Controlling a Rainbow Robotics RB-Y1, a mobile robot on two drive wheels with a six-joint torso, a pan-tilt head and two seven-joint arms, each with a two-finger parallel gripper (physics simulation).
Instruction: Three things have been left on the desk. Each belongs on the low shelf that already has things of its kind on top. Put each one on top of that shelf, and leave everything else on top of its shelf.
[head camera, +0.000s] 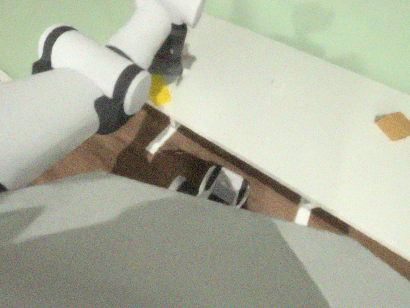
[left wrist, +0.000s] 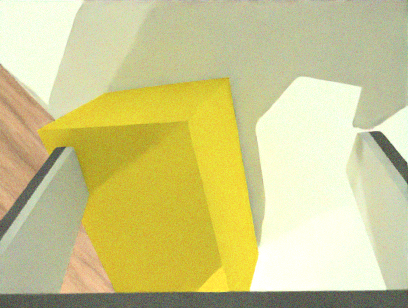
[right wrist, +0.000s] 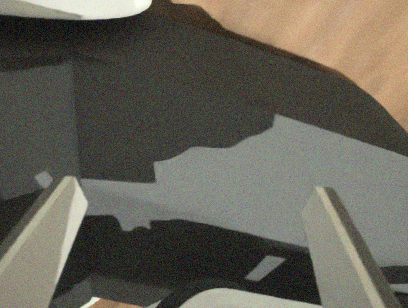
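A yellow block lies at the edge of the white desk, beside the dark end of my left arm in the head camera view. My left gripper is open, with the yellow block between its fingers, close to the finger at the left of the picture and well apart from the other. An orange block lies on the desk at the right of the head camera view. My right gripper is open and empty over dark and grey surfaces. I cannot make out the low shelves.
The desk's near edge runs diagonally down to the right in the head camera view. Beyond it are a wooden floor, two white strips and a white and black robot part. A green surface lies behind the desk.
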